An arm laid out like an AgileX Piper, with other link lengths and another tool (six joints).
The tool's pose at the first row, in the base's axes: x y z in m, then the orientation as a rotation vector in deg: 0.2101, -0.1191, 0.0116, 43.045, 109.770, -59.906
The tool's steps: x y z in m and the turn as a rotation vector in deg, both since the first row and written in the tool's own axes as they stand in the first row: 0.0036, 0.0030, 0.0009, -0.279, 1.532, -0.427; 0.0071, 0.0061, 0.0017, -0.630, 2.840, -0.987; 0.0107, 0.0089, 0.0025, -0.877, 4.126, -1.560; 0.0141, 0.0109, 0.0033, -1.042, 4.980, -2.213; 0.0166, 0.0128, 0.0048, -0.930, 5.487, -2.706; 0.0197, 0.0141, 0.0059, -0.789, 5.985, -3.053; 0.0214, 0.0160, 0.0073, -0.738, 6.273, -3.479; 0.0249, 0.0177, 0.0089, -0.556, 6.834, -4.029; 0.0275, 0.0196, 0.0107, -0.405, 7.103, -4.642; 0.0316, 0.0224, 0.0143, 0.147, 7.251, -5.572; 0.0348, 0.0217, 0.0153, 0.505, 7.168, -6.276; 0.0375, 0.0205, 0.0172, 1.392, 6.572, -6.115; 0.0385, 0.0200, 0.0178, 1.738, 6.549, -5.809
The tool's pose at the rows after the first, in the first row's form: 0.2110, -0.1180, 0.0070, 43.512, 111.417, -59.580; 0.2120, -0.1168, 0.0026, 43.671, 112.977, -59.294; 0.2127, -0.1158, -0.0019, 43.859, 114.487, -59.119; 0.2129, -0.1151, -0.0059, 43.734, 115.644, -59.165; 0.2137, -0.1152, -0.0092, 43.684, 116.311, -59.476; 0.2136, -0.1152, -0.0128, 43.777, 116.877, -59.730; 0.2148, -0.1153, -0.0154, 43.606, 117.343, -59.983; 0.2150, -0.1154, -0.0196, 43.576, 118.062, -60.391; 0.2158, -0.1158, -0.0232, 43.276, 118.578, -60.870; 0.2173, -0.1171, -0.0290, 42.833, 119.011, -61.997; 0.2156, -0.1179, -0.0318, 42.331, 119.190, -62.830; 0.2140, -0.1199, -0.0343, 42.602, 118.235, -63.803; 0.2133, -0.1205, -0.0352, 43.071, 117.907, -63.987
